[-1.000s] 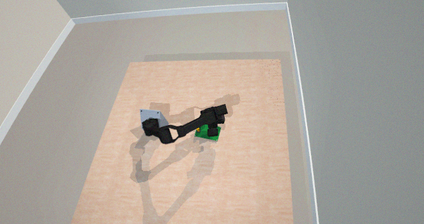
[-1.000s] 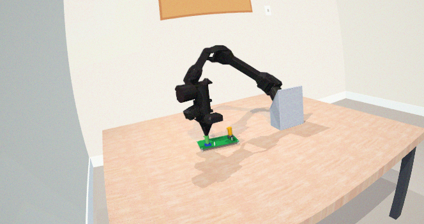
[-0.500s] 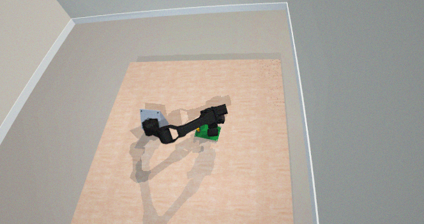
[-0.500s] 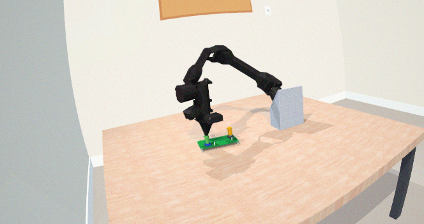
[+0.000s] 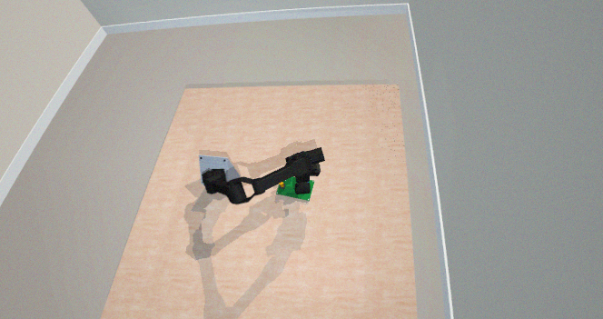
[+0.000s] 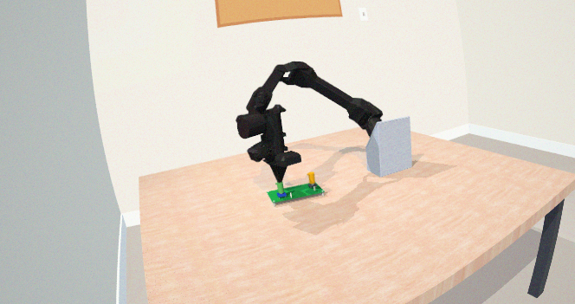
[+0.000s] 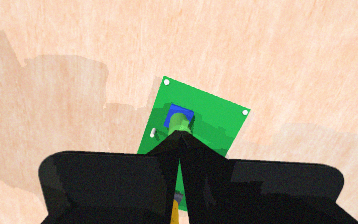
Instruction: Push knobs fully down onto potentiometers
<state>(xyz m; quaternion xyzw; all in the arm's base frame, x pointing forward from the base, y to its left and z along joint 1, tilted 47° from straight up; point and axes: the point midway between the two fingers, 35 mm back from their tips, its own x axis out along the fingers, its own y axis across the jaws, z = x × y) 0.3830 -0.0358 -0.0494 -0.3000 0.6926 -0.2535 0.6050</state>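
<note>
Right now my gripper tip is 10 mm above the green knob.
</note>
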